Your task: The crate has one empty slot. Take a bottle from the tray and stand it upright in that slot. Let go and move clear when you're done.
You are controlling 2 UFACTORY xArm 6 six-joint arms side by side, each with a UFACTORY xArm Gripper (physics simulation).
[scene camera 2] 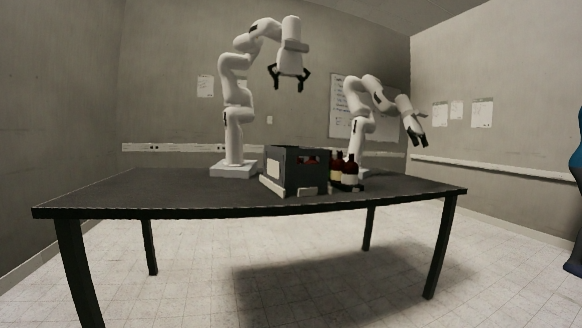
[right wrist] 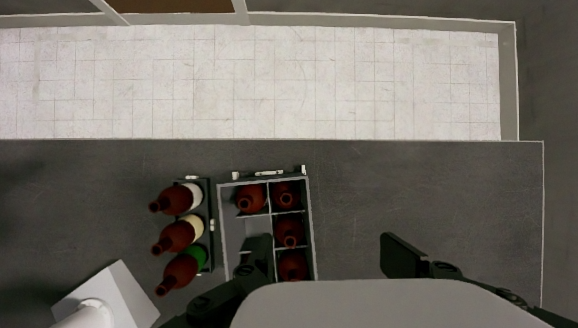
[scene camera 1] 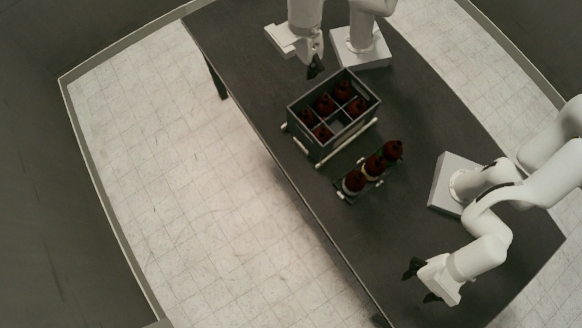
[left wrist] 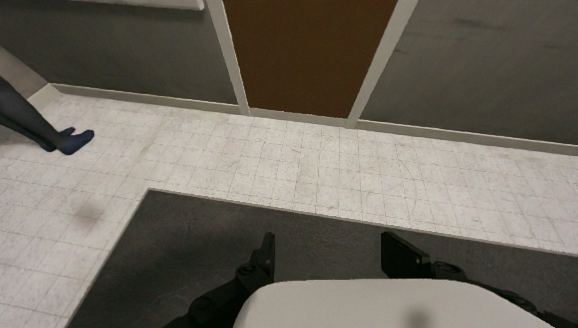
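Pixels of known places: left gripper, fingertip midpoint: (scene camera 2: pixel 421 146) (scene camera 1: pixel 414 288) (left wrist: pixel 327 250); right gripper, fingertip midpoint: (scene camera 2: pixel 288 90) (right wrist: pixel 326 251) (scene camera 1: pixel 301 65); left arm's base, origin of the base link: (right wrist: pixel 94 322) (scene camera 1: pixel 463 186); right arm's base, origin of the base link: (scene camera 2: pixel 234 164) (scene camera 1: pixel 360 42).
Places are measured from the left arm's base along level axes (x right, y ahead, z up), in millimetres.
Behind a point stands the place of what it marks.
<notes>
The dark grey crate (scene camera 1: pixel 304 134) {z 61, x 532, y 322 mm} (scene camera 2: pixel 306 177) {z 12, x 540, y 323 mm} (right wrist: pixel 232 215) {z 60, x 445, y 248 mm} holds several brown bottles and one empty slot (scene camera 1: pixel 336 124) {z -48, x 510, y 166 mm} (right wrist: pixel 256 227) {z -48, x 472, y 176 mm}, on its tray side. The tray (scene camera 1: pixel 371 186) {z -30, x 250, y 252 mm} (scene camera 2: pixel 352 188) {z -42, x 322, y 347 mm} (right wrist: pixel 209 200) {z -44, x 349, y 277 mm} beside it bears three upright brown bottles: white-label (scene camera 1: pixel 354 181) {z 68, x 301, y 317 mm} (scene camera 2: pixel 351 170) {z 33, x 322, y 331 mm} (right wrist: pixel 175 199) {z 65, x 322, y 306 mm}, cream-label (scene camera 1: pixel 375 166) {z 68, x 287, y 228 mm} (scene camera 2: pixel 337 167) {z 32, x 319, y 234 mm} (right wrist: pixel 177 235) {z 63, x 312, y 222 mm} and green-label (scene camera 1: pixel 393 149) {z 69, x 285, y 136 mm} (right wrist: pixel 182 270) {z 59, x 308, y 138 mm}. My right gripper (scene camera 1: pixel 312 75) (scene camera 2: pixel 288 90) {z 332, x 608, y 274 mm} (right wrist: pixel 326 251) {z 332, x 608, y 274 mm} is open and empty, high above the table near the crate. My left gripper (scene camera 1: pixel 414 290) {z 157, x -48, y 443 mm} (scene camera 2: pixel 420 143) {z 157, x -48, y 443 mm} (left wrist: pixel 327 250) {z 157, x -48, y 443 mm} is open and empty, away from the tray.
White strips lie along the crate's foot, and small white blocks edge the tray. The left arm's base (scene camera 1: pixel 440 187) {z -5, x 64, y 71 mm} stands near the tray, the right arm's base (scene camera 1: pixel 377 56) {z 7, x 600, y -168 mm} (scene camera 2: pixel 233 170) {z -19, x 729, y -72 mm} near the crate. A person's legs (left wrist: pixel 30 115) show in the left wrist view, beyond the table.
</notes>
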